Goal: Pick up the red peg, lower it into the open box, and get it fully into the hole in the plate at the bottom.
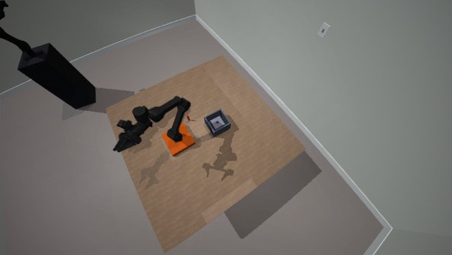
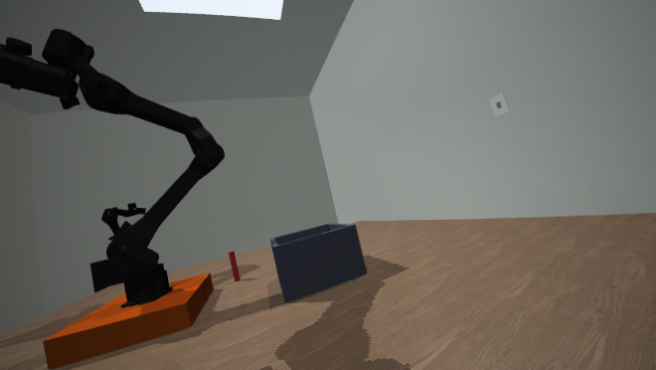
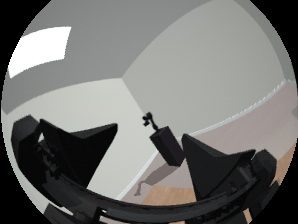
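The red peg lies 490 mm below my gripper tip, 360 mm ahead of it and 320 mm to the left of it. Round my gripper tip: dark blue box: 570 mm ahead, 500 mm below, 180 mm to the left; light grey plate: 570 mm ahead, 480 mm below, 180 mm to the left.
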